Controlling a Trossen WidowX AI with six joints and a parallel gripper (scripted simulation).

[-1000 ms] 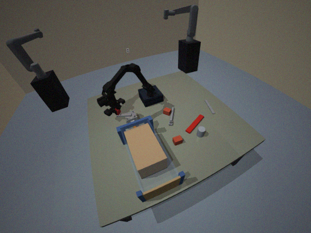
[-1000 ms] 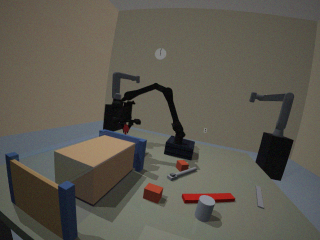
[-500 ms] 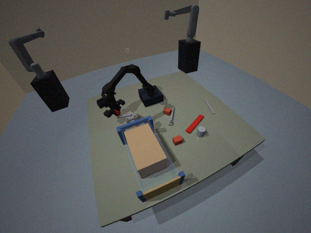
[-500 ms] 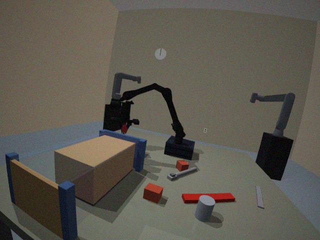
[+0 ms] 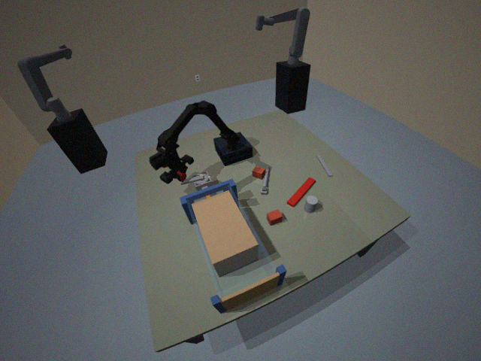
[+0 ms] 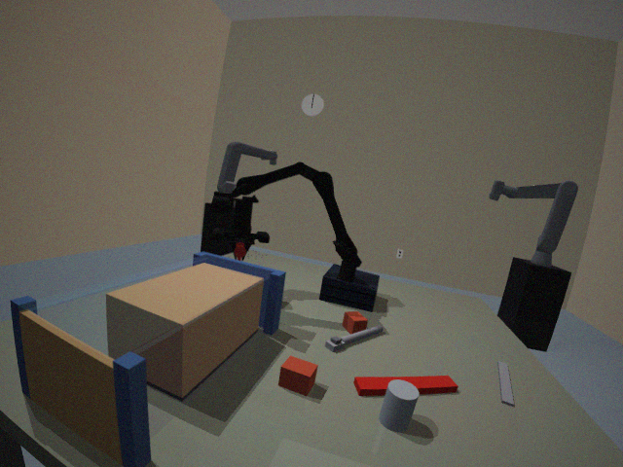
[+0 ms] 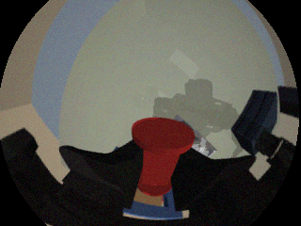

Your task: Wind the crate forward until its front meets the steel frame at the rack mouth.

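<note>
Now: the winch handle 40 mm to the left of my gripper tip, 10 mm below it and 10 mm ahead of it. Round my gripper tip: hand winch 90 mm to the left, 80 mm below; red knob 20 mm above; red bar 580 mm to the left, 270 mm ahead, 100 mm below.
</note>
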